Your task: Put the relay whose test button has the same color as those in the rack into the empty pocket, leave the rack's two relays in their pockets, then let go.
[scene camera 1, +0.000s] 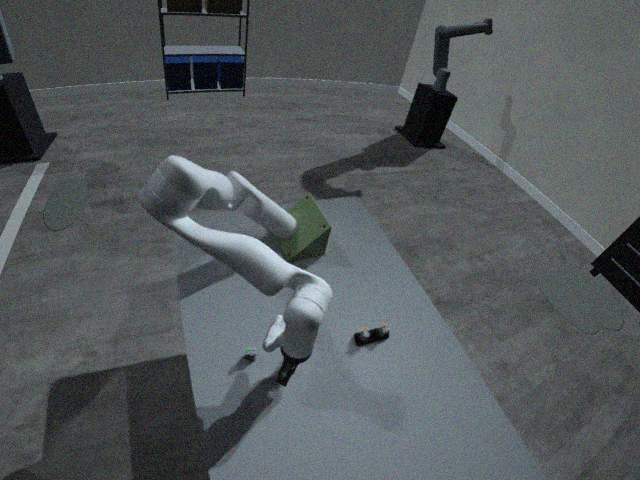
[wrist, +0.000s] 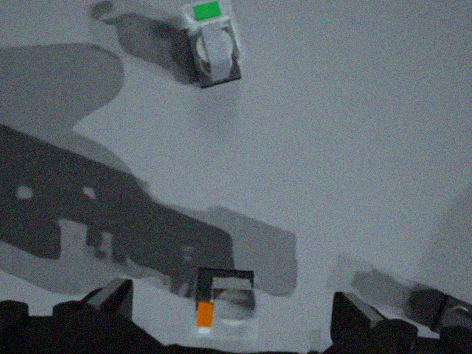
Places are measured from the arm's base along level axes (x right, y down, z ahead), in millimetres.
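Pixels of known places: gripper, fingertip midpoint: [scene camera 1: 291, 366] [wrist: 232, 309]; arm's base, link origin: [scene camera 1: 287, 228].
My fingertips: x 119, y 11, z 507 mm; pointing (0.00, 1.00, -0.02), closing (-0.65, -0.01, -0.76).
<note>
Ahead of a thing's pixels: the offset from my fingertips to its top centre. Level surfaces: height alone.
The loose relay with an orange button @[dx +2, dy -10, dz +2 mm] [wrist: 234, 300] stands on the grey mat, between and below my spread fingers in the wrist view; the gripper hides it in the scene view. My gripper [scene camera 1: 283, 381] [wrist: 232, 309] is open and empty, above the mat. A loose relay with a green button @[dx +99, dy -10, dz -62 mm] [scene camera 1: 250, 355] [wrist: 216, 52] stands apart, at the top of the wrist view. The dark rack @[dx -270, dy +11, dz -41 mm] [scene camera 1: 372, 337] [wrist: 425, 304] holds two relays with orange buttons, seen in the scene view; part of it shows at the wrist view's right edge. Its empty pocket is too small to make out.
The long grey mat @[dy +34 mm] [scene camera 1: 341, 444] lies under the arm and parts. A green box [scene camera 1: 310, 227] stands by the arm's base, well behind the relays. A shelf unit [scene camera 1: 204, 50] and another arm on a black pedestal [scene camera 1: 429, 113] stand far back. Dark shadows cross the mat.
</note>
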